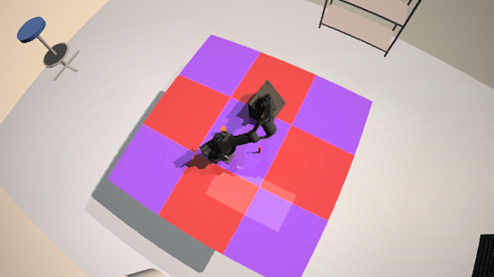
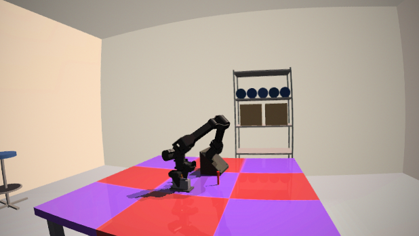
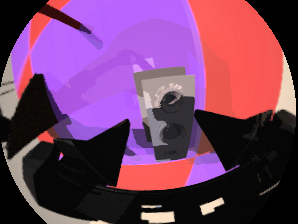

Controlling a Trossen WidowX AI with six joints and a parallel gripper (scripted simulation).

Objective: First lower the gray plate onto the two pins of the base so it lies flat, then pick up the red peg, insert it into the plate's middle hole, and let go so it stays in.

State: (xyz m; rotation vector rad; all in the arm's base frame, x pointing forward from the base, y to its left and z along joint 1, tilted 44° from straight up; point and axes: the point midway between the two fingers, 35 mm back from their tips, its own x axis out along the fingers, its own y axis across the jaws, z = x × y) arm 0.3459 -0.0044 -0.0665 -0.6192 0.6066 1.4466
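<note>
Now: the gray plate 2 cm above my gripper tip. Round my gripper tip: red peg 12 cm behind, 18 cm to the left, 1 cm above; then dark flat base 2 cm below; then orange cylinder 11 cm behind, 6 cm to the right, 1 cm above.
</note>
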